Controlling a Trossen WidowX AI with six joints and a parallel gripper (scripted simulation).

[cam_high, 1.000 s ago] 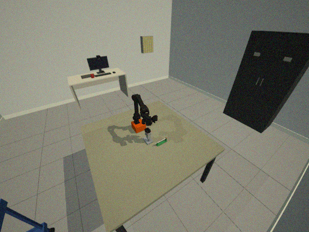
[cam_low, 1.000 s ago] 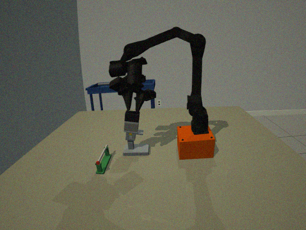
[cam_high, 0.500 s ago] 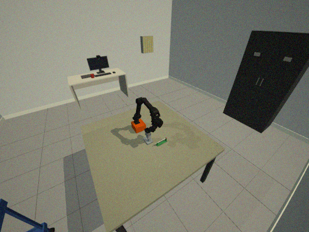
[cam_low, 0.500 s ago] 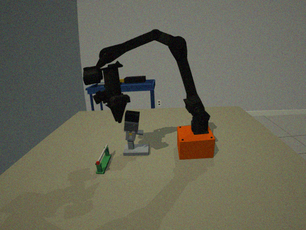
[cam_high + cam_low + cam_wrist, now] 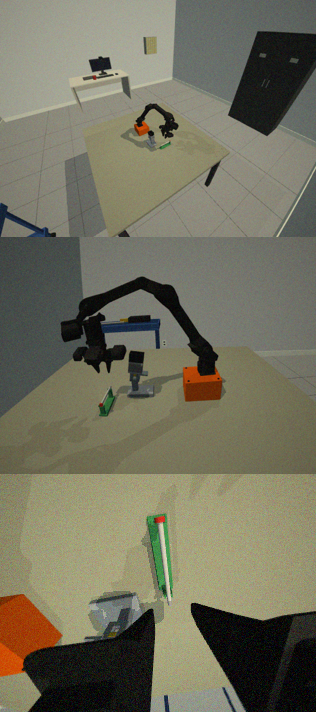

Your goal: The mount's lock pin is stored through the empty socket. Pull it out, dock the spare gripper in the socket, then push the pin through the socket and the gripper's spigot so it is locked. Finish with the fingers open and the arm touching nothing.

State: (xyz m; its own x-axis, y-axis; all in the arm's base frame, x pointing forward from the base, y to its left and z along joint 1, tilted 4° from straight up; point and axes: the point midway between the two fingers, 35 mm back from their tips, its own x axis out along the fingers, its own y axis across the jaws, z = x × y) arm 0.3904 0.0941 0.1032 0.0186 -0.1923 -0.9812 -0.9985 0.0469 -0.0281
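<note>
The green cradle lies 120 mm below my gripper tip, 10 mm to the left of it and 10 mm ahead of it. The rest, counted from my gripper tip: socket 110 mm behind, 90 mm to the right, 90 mm below; then spare gripper 110 mm behind, 90 mm to the right, 10 mm below.
</note>
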